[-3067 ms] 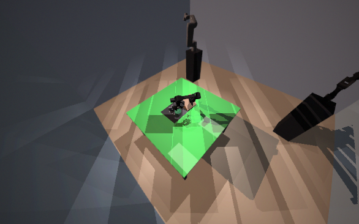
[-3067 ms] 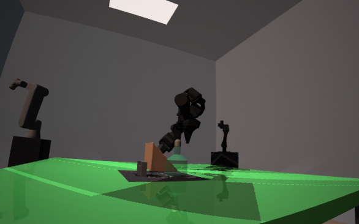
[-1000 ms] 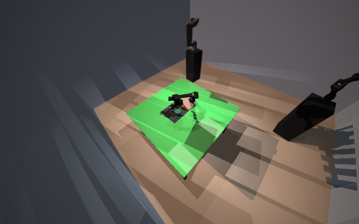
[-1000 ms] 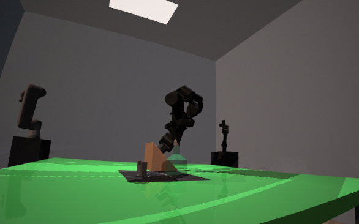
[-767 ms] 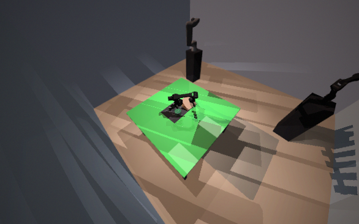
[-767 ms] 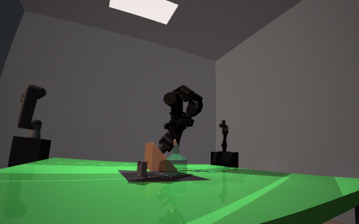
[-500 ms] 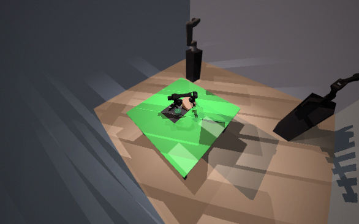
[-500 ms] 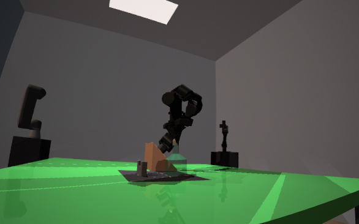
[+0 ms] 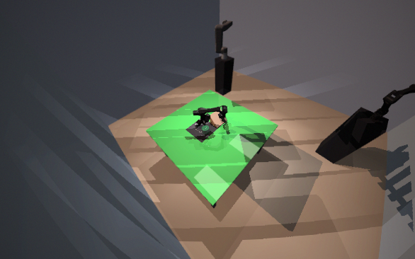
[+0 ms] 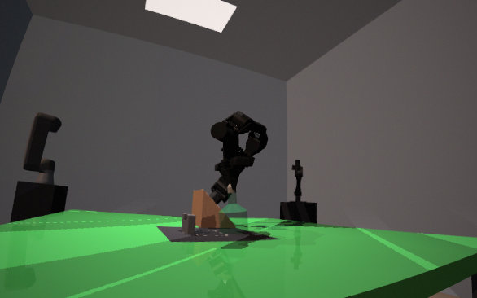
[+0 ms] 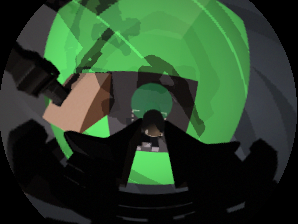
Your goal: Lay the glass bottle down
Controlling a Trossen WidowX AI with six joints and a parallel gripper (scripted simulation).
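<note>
Right now my gripper tip is 15 cm above the dark mat, 6 cm to the left of it and 1 cm short of it. From my gripper tip the other things lie so: green glass bottle (5 cm below).
</note>
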